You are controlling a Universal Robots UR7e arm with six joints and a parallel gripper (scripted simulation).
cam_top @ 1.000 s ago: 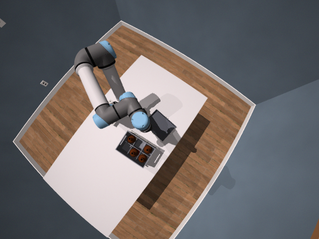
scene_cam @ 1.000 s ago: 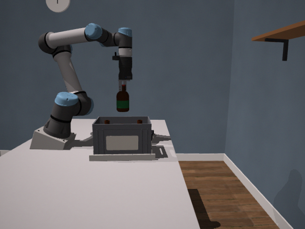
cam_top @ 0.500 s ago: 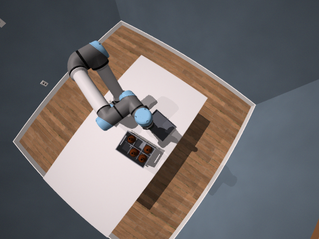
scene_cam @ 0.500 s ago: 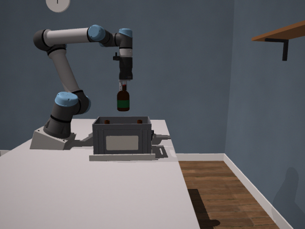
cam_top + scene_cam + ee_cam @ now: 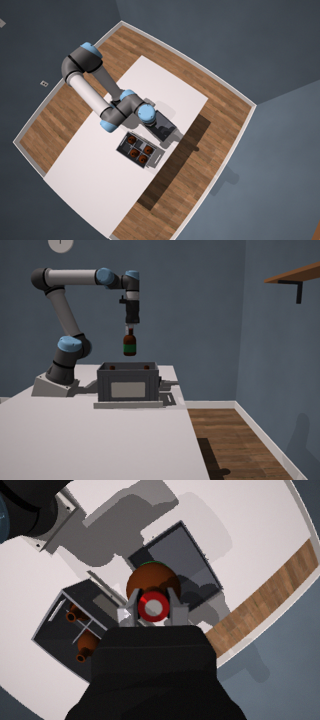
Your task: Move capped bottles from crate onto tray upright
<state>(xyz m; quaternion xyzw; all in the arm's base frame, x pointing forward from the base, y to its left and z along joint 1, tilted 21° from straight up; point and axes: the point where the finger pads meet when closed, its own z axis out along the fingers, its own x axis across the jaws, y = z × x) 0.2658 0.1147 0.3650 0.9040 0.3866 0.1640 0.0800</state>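
Right now the capped bottle is 60 mm below my hand. From my hand the other things lie so: dark grey crate (10 mm ahead, 240 mm to the right, 240 mm below); then flat tray (60 mm ahead, 50 mm to the left, 310 mm below).
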